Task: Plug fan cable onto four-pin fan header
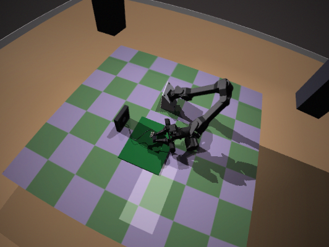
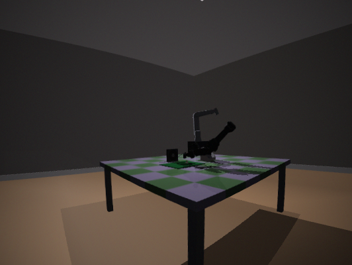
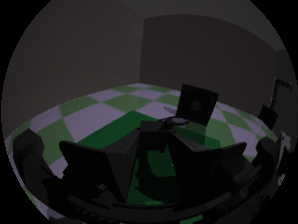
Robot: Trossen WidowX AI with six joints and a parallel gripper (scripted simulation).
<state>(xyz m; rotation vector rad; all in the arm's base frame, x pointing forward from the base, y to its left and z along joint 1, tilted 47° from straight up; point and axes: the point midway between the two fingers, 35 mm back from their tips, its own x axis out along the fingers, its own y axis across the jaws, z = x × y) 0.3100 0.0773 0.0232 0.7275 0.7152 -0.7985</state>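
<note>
The green board is 10 cm below my gripper tip and 2 cm to the right of it. The rest, counted from my gripper tip: black plug 1 cm below; black fan 22 cm to the right, 4 cm behind, 2 cm below.
</note>
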